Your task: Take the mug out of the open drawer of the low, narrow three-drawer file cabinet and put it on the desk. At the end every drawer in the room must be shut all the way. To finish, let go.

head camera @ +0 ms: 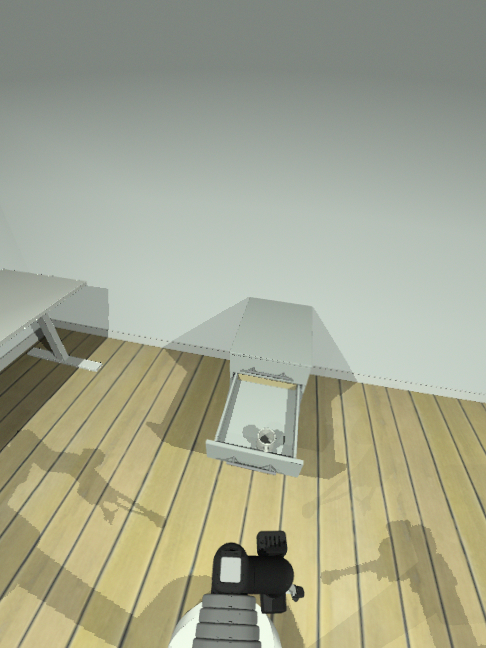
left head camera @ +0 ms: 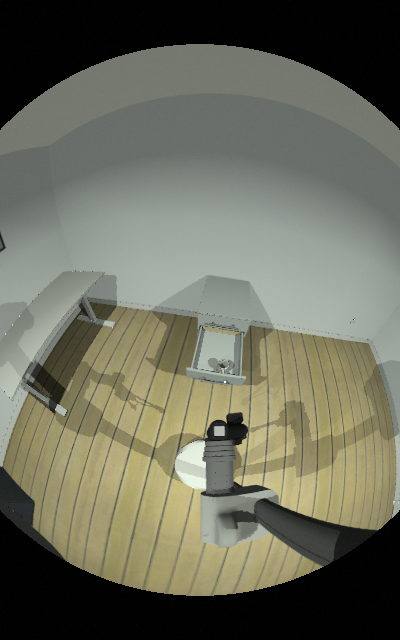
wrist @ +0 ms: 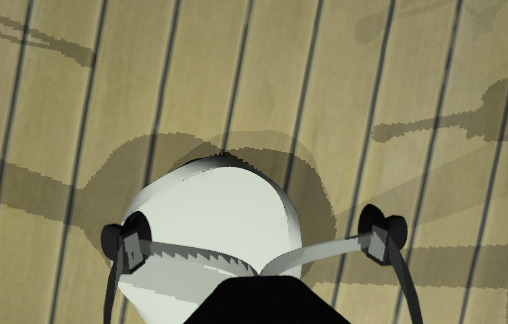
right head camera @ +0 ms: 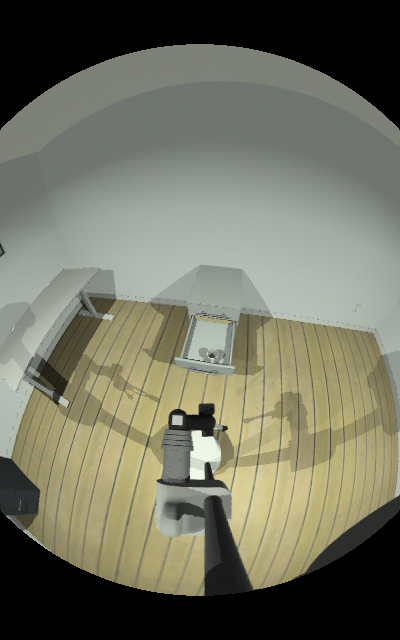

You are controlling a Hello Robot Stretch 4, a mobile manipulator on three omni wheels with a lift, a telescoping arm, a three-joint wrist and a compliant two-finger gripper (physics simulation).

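The mug (head camera: 266, 437) (left head camera: 223, 366) (right head camera: 212, 355) stands near the front of the open drawer (head camera: 254, 458) (left head camera: 216, 376) (right head camera: 205, 366). The drawer sticks far out of the low grey file cabinet (head camera: 277, 329) (left head camera: 227, 295) (right head camera: 217, 285), below a drawer front that looks shut; the lowest drawer is hidden. The grey desk (head camera: 31, 298) (left head camera: 62, 300) (right head camera: 62, 295) stands at the left. My gripper (wrist: 254, 228) is open, its fingertips wide apart with nothing between them, above the robot's white base. It is well short of the drawer; the head views mostly hide its fingers.
The cabinet's back is near the far wall. The desk's foot (head camera: 88, 364) (left head camera: 106, 324) (right head camera: 106, 317) rests on the floor left of the cabinet. A dark piece with a small handle (right head camera: 19, 502) stands at the lower left. Shadows cross the wooden floor (head camera: 156, 528).
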